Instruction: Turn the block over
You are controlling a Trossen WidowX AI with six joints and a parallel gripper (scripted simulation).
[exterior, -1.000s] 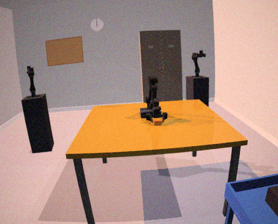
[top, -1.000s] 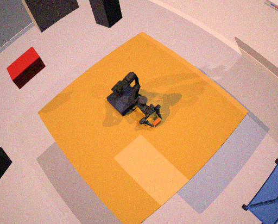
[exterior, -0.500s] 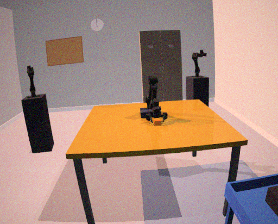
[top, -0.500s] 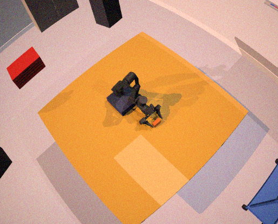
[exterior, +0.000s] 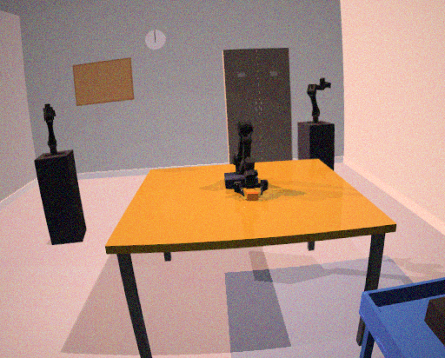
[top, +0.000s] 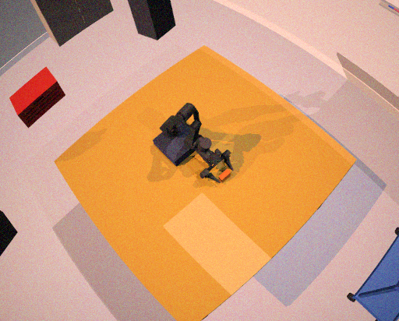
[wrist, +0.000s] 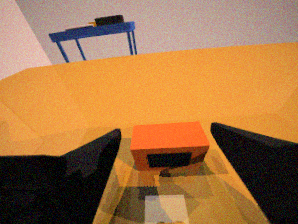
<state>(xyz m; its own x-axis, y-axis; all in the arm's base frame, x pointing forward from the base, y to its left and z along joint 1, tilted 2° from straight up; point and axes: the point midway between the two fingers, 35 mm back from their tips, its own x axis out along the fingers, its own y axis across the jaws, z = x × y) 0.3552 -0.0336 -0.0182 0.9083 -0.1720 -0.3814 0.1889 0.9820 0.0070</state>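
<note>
Right now the block is 2 cm behind my gripper tip and 1 cm below it.
</note>
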